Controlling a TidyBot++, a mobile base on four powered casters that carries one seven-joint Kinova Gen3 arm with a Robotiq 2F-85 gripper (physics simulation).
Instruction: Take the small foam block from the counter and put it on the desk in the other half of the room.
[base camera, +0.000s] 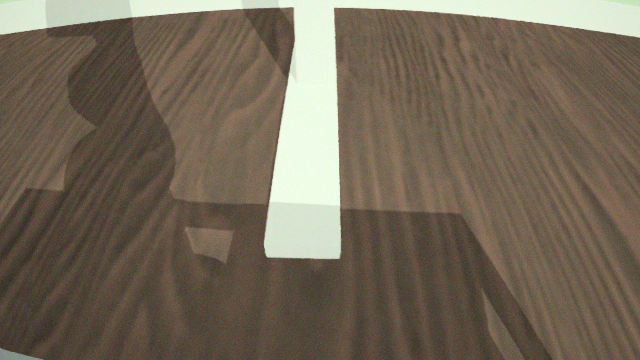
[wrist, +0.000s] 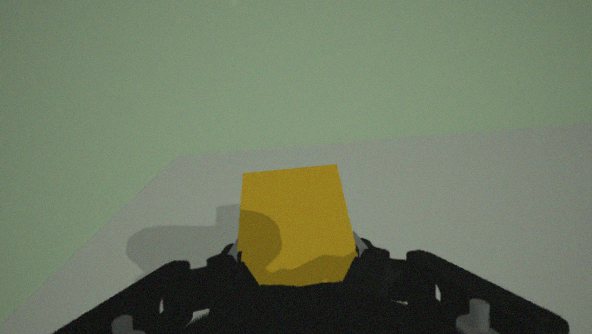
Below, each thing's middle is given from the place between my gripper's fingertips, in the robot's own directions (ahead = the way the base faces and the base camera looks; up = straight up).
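Yellow foam block (wrist: 294, 229): my hand is 1 cm past it and 1 cm below it.
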